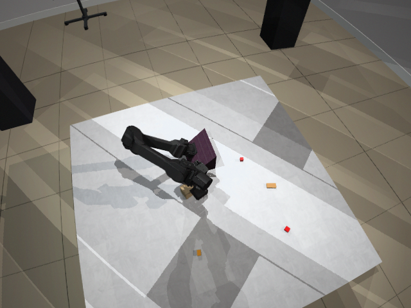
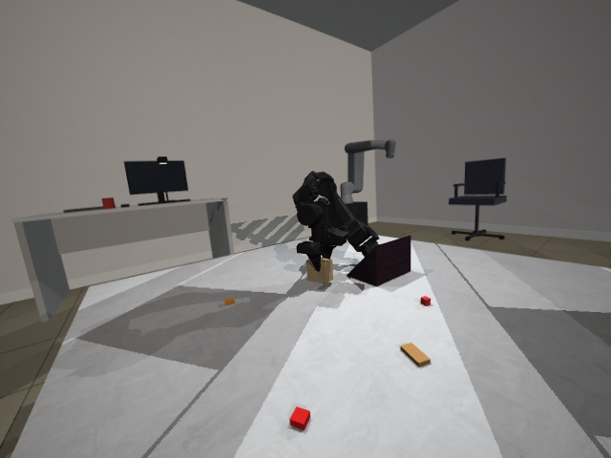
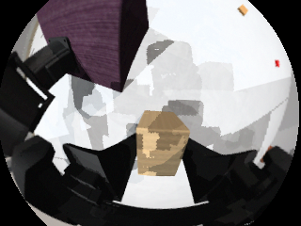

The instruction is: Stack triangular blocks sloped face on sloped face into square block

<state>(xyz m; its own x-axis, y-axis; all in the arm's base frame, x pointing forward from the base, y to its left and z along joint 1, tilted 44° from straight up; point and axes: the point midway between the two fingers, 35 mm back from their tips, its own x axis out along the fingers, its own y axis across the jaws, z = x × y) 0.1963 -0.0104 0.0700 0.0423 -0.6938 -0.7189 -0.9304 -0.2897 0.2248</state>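
The triangular block is 10 mm to the left of my gripper tip and 10 mm above it. From my gripper tip the other things lie so: orange block (290 mm ahead, 50 mm to the right, 40 mm below); then tan plank (390 mm to the left, 90 mm ahead, 40 mm below).
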